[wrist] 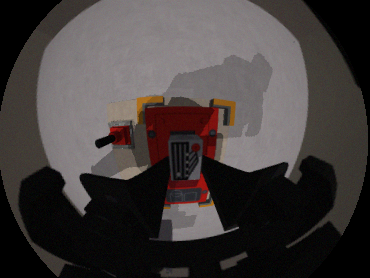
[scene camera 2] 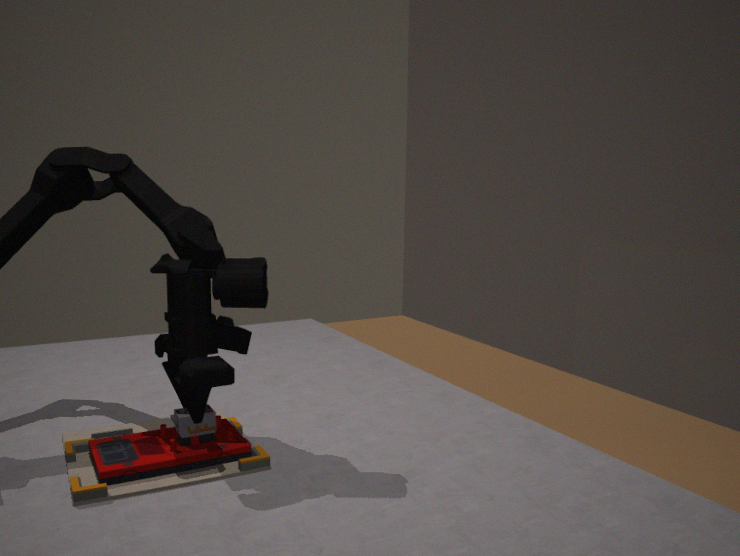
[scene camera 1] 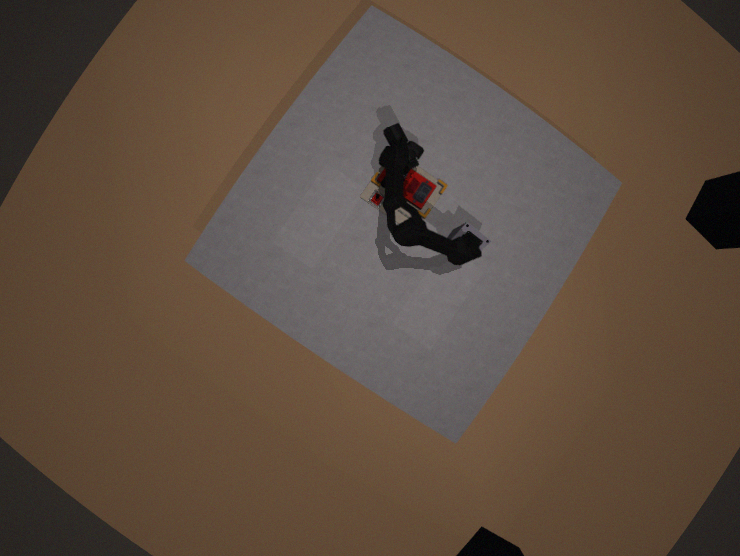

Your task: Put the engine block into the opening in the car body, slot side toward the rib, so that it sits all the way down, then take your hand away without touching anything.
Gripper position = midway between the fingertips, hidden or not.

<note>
My gripper [scene camera 2: 193, 418] holds a grey engine block [wrist: 185, 151]. Further things: a red car body [scene camera 1: 417, 189].
The red car body is seen too in the wrist view [wrist: 161, 122]. My gripper also shows in the wrist view [wrist: 185, 159].
</note>
